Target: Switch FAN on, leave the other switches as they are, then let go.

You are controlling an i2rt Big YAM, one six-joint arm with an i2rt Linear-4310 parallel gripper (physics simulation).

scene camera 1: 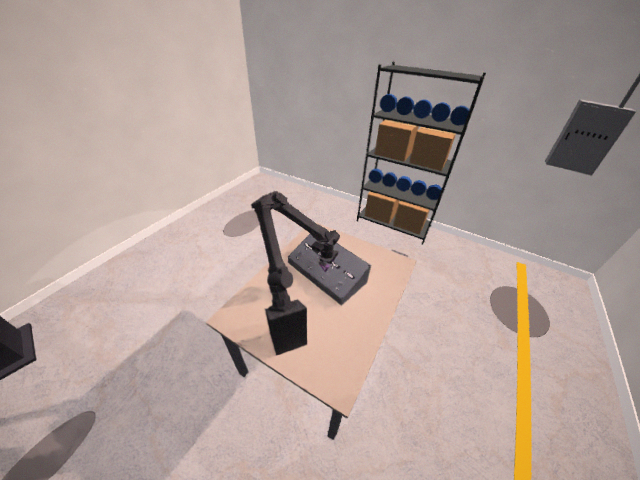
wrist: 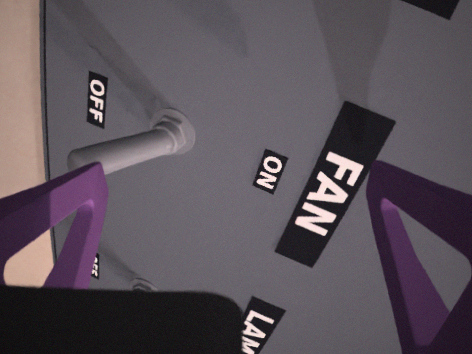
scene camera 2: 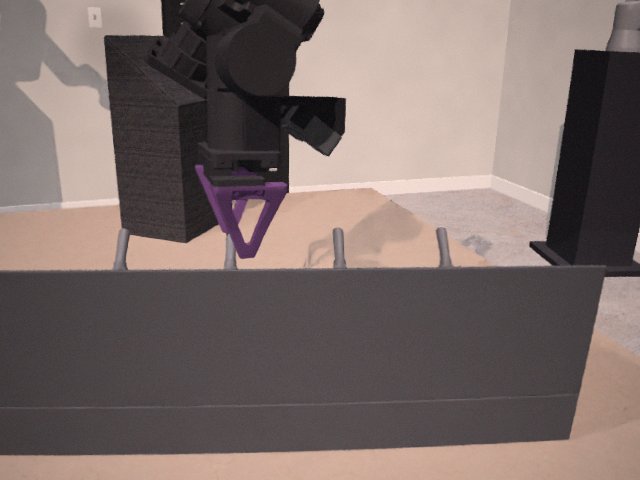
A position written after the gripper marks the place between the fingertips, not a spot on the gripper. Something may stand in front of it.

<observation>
In view: the gripper (scene camera 2: 237, 244) and a dark grey switch box (scene camera 2: 179, 361).
The gripper is seen too in the wrist view (wrist: 236, 176). The dark grey switch box is seen too in scene camera 1 (scene camera 1: 351, 270) and in the wrist view (wrist: 276, 119).
</observation>
